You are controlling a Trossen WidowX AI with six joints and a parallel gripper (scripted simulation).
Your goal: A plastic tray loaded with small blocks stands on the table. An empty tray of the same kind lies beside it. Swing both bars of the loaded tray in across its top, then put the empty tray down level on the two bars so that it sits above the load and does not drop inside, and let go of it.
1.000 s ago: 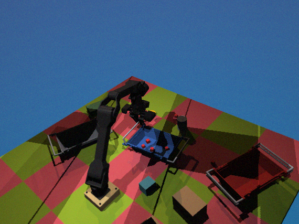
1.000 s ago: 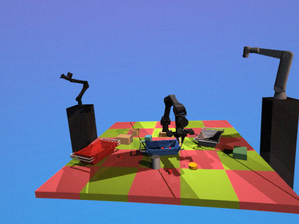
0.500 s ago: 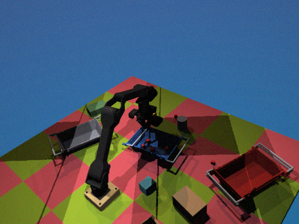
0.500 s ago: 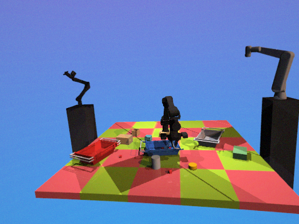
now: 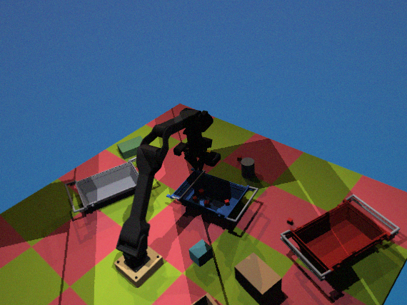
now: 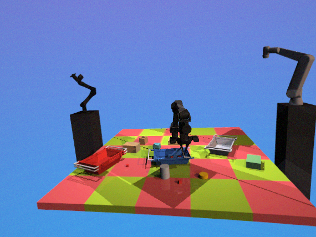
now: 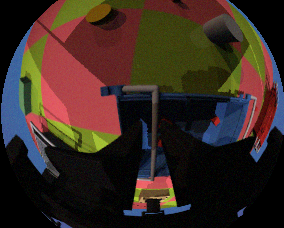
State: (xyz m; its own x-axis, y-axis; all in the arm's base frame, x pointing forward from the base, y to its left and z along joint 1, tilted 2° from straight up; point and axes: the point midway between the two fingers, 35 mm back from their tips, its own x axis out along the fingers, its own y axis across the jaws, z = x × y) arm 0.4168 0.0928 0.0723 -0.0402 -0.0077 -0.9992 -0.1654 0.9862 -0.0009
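My gripper tip is now 25 cm past the grey tray, 28 cm to the right of it and 4 cm above it. From my gripper tip the other things lie so: yellow disc (16 cm ahead, 11 cm to the left, 8 cm below); red block (23 cm ahead, 2 cm to the right, 8 cm below); grey cylinder (17 cm ahead, 11 cm to the right, 5 cm below).
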